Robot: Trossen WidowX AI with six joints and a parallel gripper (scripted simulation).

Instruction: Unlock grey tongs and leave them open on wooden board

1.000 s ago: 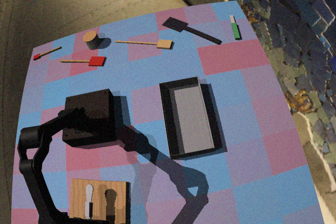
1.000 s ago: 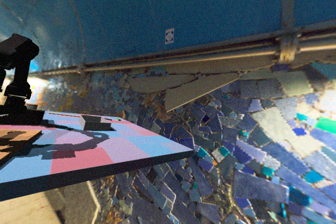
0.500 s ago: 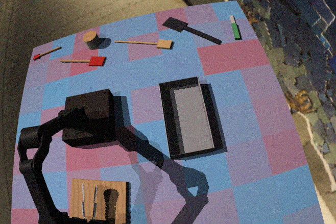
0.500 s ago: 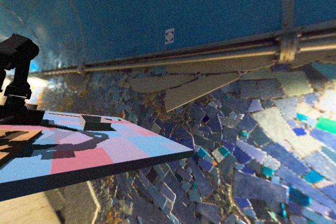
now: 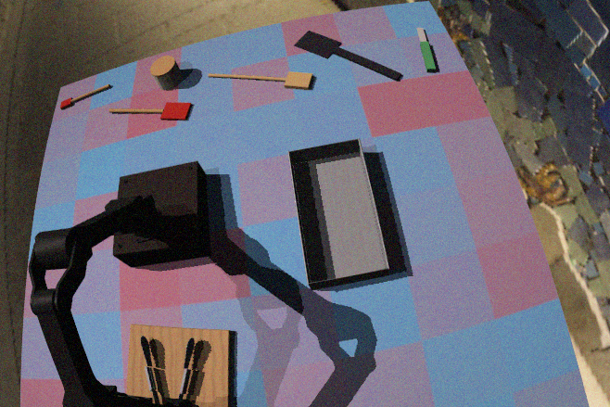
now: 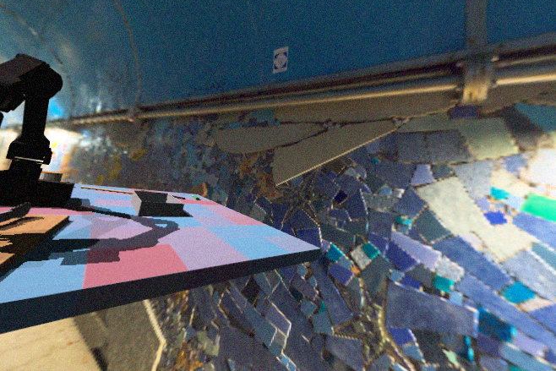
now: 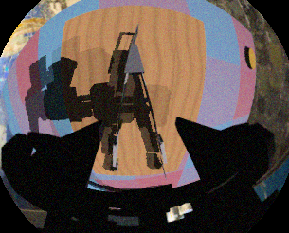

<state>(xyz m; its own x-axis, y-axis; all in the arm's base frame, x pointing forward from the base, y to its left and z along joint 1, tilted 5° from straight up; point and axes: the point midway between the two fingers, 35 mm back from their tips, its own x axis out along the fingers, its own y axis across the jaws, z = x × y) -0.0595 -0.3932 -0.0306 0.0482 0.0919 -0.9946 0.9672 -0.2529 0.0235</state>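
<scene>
The wooden board lies 1 cm ahead of my gripper tip and 4 cm below it. From my gripper tip the other things lie so: roasting tin (46 cm ahead, 32 cm to the left, 2 cm below); then black spatula (63 cm ahead, 78 cm to the left, 4 cm below); then red spatula (8 cm ahead, 79 cm to the left, 4 cm below).
</scene>
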